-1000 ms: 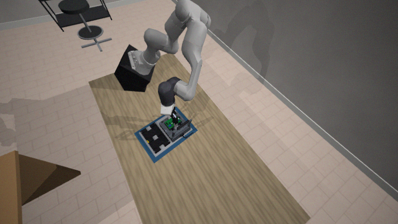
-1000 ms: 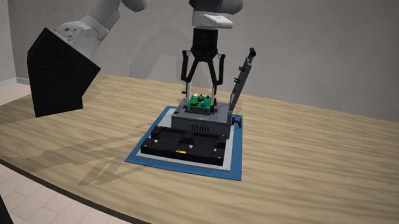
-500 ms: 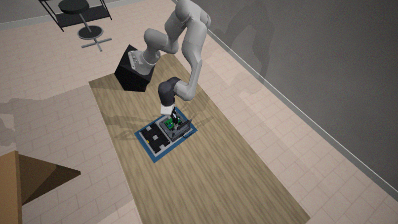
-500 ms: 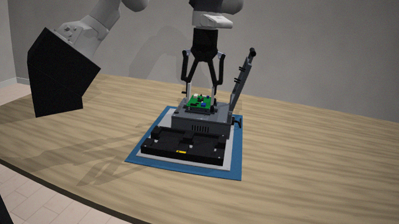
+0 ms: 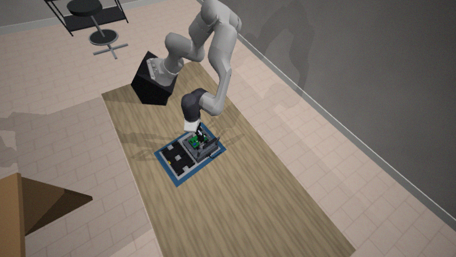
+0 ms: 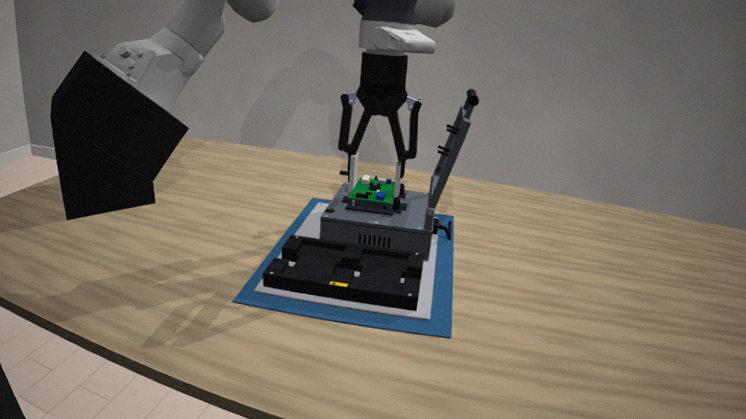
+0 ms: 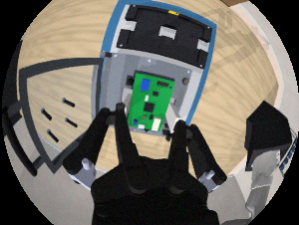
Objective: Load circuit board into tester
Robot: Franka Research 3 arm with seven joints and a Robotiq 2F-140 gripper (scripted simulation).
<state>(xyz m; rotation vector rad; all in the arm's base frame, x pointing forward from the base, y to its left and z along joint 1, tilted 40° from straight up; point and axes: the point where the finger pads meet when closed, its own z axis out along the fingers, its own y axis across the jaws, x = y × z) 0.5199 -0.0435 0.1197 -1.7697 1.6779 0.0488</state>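
The green circuit board is 20 mm below my hand. The rest, counted from my hand: tester lid: 120 mm ahead, 80 mm above, 20 mm to the left.
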